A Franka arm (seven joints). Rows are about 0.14 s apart.
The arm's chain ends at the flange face. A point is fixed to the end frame.
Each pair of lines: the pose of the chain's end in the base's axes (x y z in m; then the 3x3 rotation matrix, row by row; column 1 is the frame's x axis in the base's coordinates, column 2 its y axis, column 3 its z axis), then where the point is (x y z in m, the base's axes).
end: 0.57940 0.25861 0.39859; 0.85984 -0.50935 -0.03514; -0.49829 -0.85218 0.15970; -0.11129 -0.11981 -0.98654
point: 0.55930 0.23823 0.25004
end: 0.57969 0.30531 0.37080; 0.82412 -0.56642 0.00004; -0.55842 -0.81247 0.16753; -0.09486 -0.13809 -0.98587
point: 0.56173 0.28730 0.22167
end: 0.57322 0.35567 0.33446; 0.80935 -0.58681 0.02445; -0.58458 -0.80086 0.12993; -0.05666 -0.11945 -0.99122
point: 0.55771 0.33253 0.18577
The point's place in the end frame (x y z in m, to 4 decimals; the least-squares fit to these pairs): 0.0094 0.0454 0.1440
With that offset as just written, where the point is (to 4 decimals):
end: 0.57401 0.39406 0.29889; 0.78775 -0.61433 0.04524; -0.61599 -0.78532 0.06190; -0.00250 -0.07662 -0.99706
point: 0.5600 0.3615 0.1518
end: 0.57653 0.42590 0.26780; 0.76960 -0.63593 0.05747; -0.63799 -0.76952 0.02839; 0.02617 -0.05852 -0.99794
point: 0.5632 0.3891 0.1217
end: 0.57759 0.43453 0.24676; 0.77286 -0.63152 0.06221; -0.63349 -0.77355 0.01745; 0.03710 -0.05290 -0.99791
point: 0.5651 0.3960 0.1010
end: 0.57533 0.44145 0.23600; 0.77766 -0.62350 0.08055; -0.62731 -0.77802 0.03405; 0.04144 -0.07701 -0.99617
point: 0.5659 0.4051 0.0894
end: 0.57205 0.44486 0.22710; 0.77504 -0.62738 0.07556; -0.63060 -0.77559 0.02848; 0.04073 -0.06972 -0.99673
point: 0.5617 0.4078 0.0808
